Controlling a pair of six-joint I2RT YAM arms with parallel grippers.
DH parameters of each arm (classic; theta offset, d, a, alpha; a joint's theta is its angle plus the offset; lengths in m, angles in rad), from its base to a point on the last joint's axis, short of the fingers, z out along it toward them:
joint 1: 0 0.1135 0.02 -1.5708
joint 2: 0 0 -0.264 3.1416
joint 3: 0.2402 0 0.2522 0
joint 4: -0.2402 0 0.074 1.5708
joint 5: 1.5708 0 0 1.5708
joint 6: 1.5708 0.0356 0 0
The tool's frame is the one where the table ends.
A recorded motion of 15 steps. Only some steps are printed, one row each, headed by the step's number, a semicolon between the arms.
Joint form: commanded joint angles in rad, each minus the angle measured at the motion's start. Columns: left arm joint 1, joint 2, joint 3, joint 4, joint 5, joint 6; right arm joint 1, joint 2, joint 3, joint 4, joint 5, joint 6.
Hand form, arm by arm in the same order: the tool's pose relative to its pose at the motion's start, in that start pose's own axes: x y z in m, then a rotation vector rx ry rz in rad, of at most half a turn. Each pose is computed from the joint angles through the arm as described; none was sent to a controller.
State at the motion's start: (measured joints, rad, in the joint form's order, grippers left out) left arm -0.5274 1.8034 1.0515 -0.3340 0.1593 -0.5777; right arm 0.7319 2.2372 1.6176 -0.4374 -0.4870 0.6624
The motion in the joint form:
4: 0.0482 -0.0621 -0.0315 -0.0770 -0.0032 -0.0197; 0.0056 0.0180 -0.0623 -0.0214 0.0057 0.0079
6: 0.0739 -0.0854 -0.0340 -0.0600 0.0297 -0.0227; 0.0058 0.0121 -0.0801 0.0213 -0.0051 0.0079
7: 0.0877 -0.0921 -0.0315 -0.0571 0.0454 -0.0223; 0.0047 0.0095 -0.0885 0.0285 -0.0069 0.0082
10: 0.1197 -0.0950 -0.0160 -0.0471 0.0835 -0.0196; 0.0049 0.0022 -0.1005 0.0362 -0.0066 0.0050
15: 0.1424 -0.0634 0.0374 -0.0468 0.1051 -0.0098; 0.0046 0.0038 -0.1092 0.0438 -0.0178 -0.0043
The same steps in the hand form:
4: 0.0021 0.0177 -0.0172 -0.0422 0.0188 -0.0696; 0.0166 -0.0198 0.0152 0.0596 0.0706 0.0508
6: -0.0040 0.0212 -0.0253 -0.0021 -0.0049 -0.0887; 0.0166 -0.0195 0.0157 0.0341 0.0559 0.0367
7: -0.0073 0.0234 -0.0285 0.0133 -0.0121 -0.0979; 0.0174 -0.0207 0.0156 0.0320 0.0553 0.0373
10: -0.0169 0.0280 -0.0339 0.0505 -0.0291 -0.1161; 0.0189 -0.0211 0.0147 0.0305 0.0532 0.0325
15: -0.0322 0.0283 -0.0344 0.0727 -0.0465 -0.1198; 0.0203 -0.0229 0.0162 0.0228 0.0618 0.0250

